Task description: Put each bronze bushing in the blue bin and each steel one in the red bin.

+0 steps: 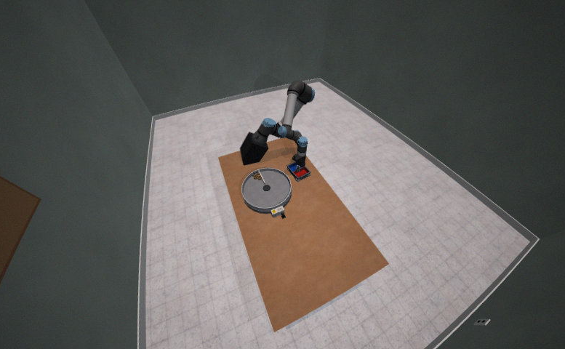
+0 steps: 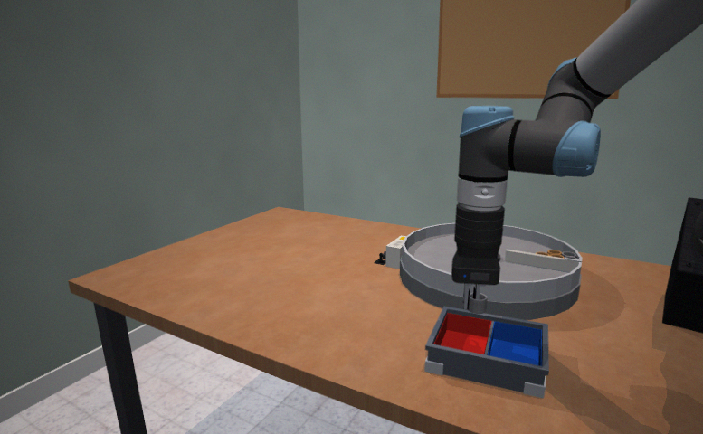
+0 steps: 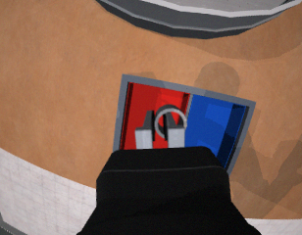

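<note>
The bin is 70 mm below my hand, 50 mm behind it and 20 mm to the left of it. The rest, counted from my hand: grey turntable (320 mm to the right, 90 mm ahead, 40 mm below).
</note>
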